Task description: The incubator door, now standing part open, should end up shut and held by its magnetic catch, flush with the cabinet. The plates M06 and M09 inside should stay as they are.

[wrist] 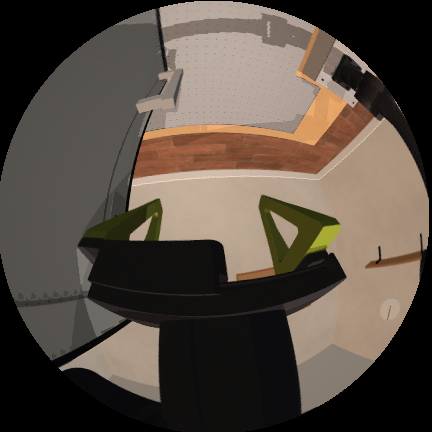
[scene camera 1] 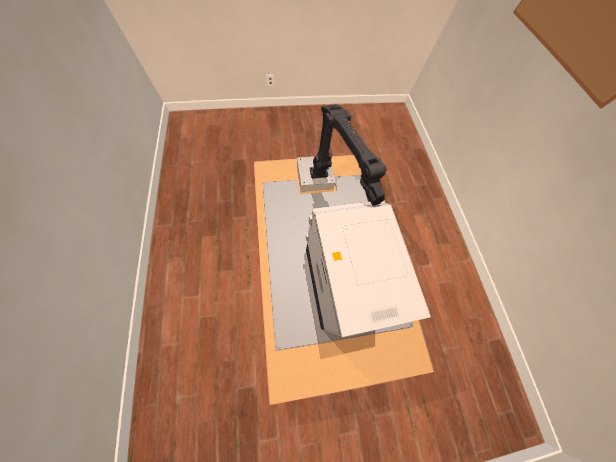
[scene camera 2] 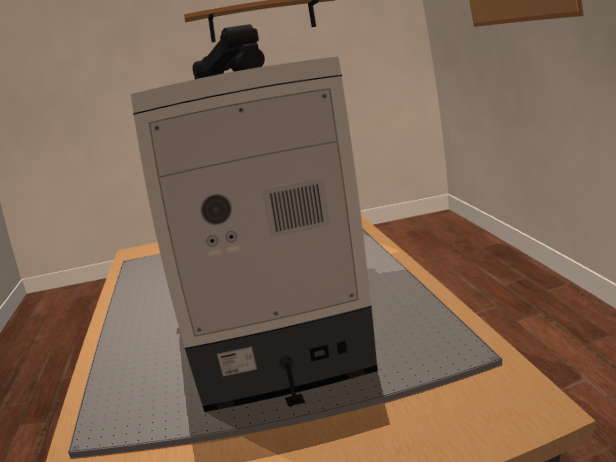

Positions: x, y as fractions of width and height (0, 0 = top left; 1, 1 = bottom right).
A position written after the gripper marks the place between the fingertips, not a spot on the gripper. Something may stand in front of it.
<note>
The gripper (wrist: 0.49, 0.47) is open and touches an incubator (wrist: 0.18, 0.39).
</note>
